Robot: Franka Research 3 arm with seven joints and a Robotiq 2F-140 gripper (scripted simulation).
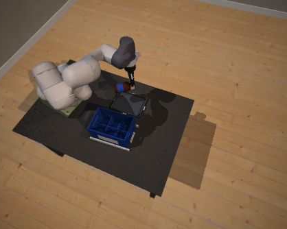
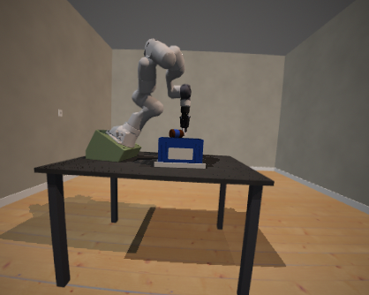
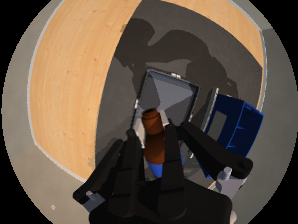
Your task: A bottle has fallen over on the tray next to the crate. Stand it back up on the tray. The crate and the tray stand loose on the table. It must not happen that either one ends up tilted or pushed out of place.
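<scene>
The brown bottle lies 40 mm to the right of my hand, 40 mm behind it and 20 mm below it. Also, from my hand: blue crate: 320 mm to the right, 130 mm below, 40 mm ahead; then dark tray: 210 mm below, 50 mm to the right, 10 mm behind.
</scene>
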